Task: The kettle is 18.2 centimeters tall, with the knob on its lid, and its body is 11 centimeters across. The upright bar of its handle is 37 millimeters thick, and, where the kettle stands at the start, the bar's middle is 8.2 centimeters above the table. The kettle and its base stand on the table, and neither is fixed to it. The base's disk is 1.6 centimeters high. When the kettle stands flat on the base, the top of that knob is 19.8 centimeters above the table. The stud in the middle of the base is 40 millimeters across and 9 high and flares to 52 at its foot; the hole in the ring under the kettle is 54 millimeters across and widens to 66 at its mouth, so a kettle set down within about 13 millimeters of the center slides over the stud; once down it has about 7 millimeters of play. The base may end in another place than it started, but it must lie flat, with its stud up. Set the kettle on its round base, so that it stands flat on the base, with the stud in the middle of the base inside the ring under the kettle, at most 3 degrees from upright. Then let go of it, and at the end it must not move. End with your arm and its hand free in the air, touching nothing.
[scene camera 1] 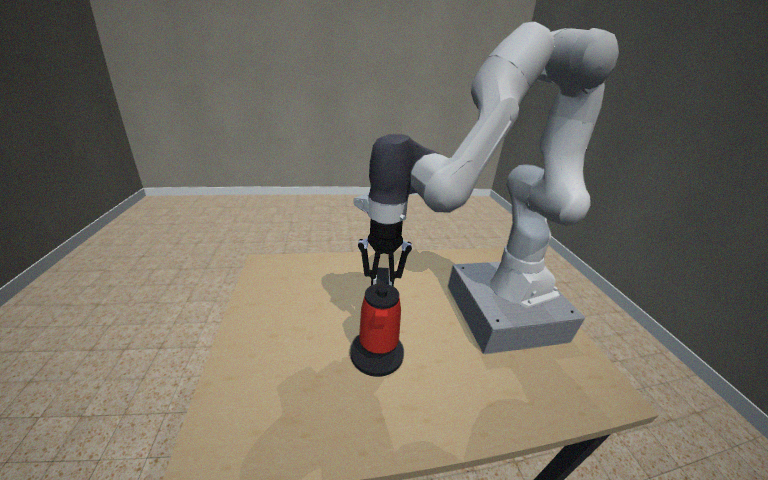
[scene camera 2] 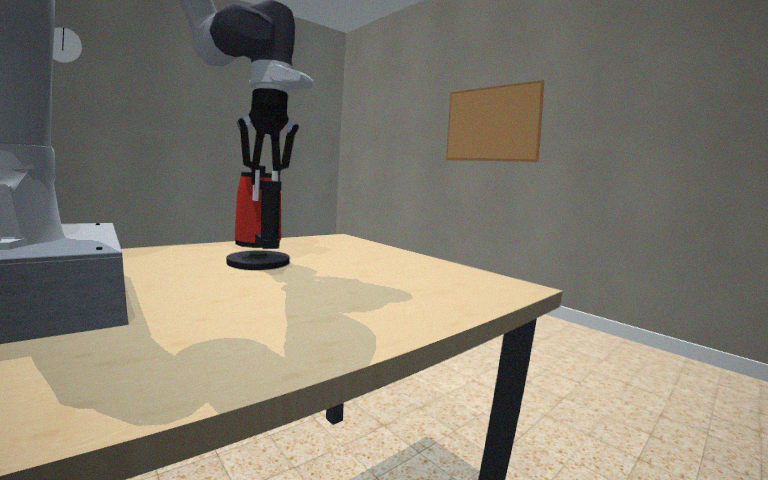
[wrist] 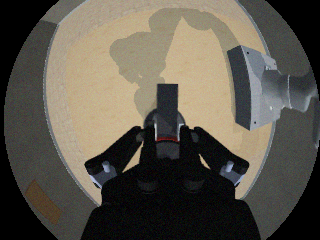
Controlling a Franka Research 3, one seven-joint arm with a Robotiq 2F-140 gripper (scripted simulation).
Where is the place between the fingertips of my gripper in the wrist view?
166, 120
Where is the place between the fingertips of my gripper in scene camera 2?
At 264, 200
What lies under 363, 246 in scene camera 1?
My gripper.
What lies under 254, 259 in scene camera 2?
A round black base.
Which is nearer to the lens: the red kettle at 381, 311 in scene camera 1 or the round black base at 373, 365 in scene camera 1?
The red kettle.
